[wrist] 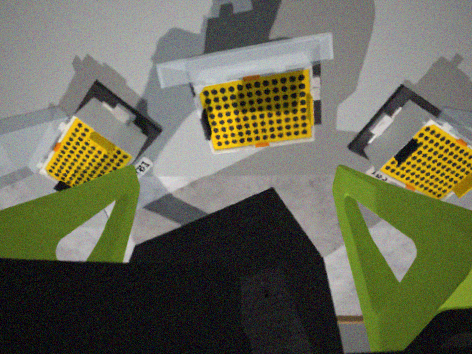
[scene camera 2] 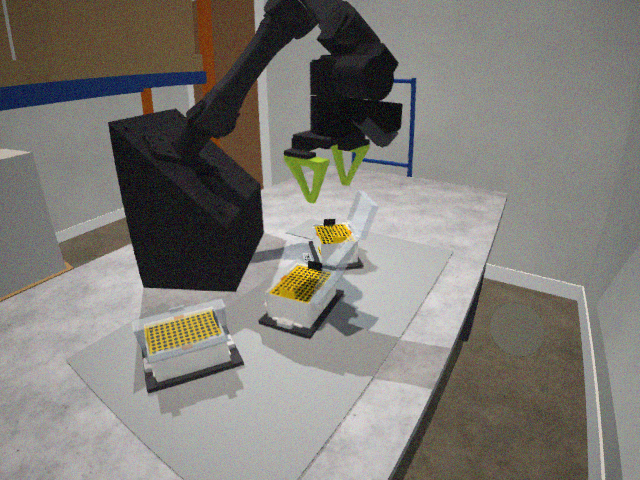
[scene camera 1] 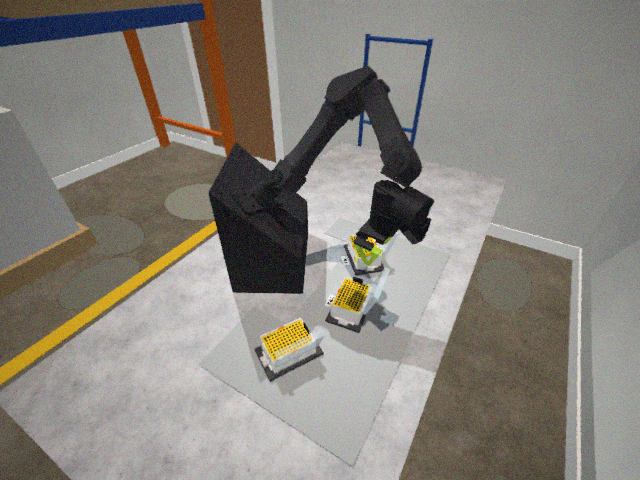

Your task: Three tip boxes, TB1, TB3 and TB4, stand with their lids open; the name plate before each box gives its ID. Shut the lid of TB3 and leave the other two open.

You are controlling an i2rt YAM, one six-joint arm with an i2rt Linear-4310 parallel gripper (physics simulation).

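Frame: origin at the arm's base, x back, y up, z left, level; millimetres.
Seen in the pictures: gripper, fingertip midpoint: [wrist: 236, 176] [scene camera 2: 329, 193] [scene camera 1: 375, 253]; arm's base, link origin: [scene camera 2: 181, 153] [scene camera 1: 258, 199].
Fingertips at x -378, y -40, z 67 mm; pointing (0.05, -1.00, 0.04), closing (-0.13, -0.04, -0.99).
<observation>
Pixels of each thing's middle, then the offset from my fingertips to it. "pt": a spot on its surface instead. Level surfaces: height alone.
- middle box, body centre: [wrist: 257, 116] [scene camera 2: 301, 279] [scene camera 1: 351, 293] dx +49, dy -168, dz -22 mm
- far box, body centre: [wrist: 83, 167] [scene camera 2: 334, 231] [scene camera 1: 364, 244] dx +153, dy -168, dz +187 mm
- name plate, surface spot: [wrist: 144, 165] [scene camera 1: 345, 261] pt dx +186, dy -231, dz +128 mm
- grey mat, surface height: dy -233 mm
Three tip boxes with yellow racks stand with clear lids open. The middle box [scene camera 1: 348, 302] [scene camera 2: 299, 289] [wrist: 260, 112] has its lid [scene camera 2: 345, 255] [wrist: 245, 59] raised on the side away from the arm base. The far box [scene camera 1: 368, 262] [scene camera 2: 336, 242] [wrist: 87, 152] is at the wrist view's left. The near box [scene camera 1: 287, 345] [scene camera 2: 188, 353] [wrist: 432, 160] is at its right. A name plate [scene camera 1: 345, 260] [wrist: 144, 165] belongs to the far box and seems to read TB1. The other IDs are unreadable. My gripper [scene camera 1: 378, 249] [scene camera 2: 329, 192] [wrist: 236, 176] is open and empty, above the boxes and clear of the lids.
The black arm base [scene camera 1: 261, 248] [scene camera 2: 186, 222] stands on the table beside the boxes. The boxes stand on a grey mat [scene camera 1: 351, 413] [scene camera 2: 248, 428]. A blue frame [scene camera 1: 423, 87] [scene camera 2: 412, 124] stands behind the table.
</observation>
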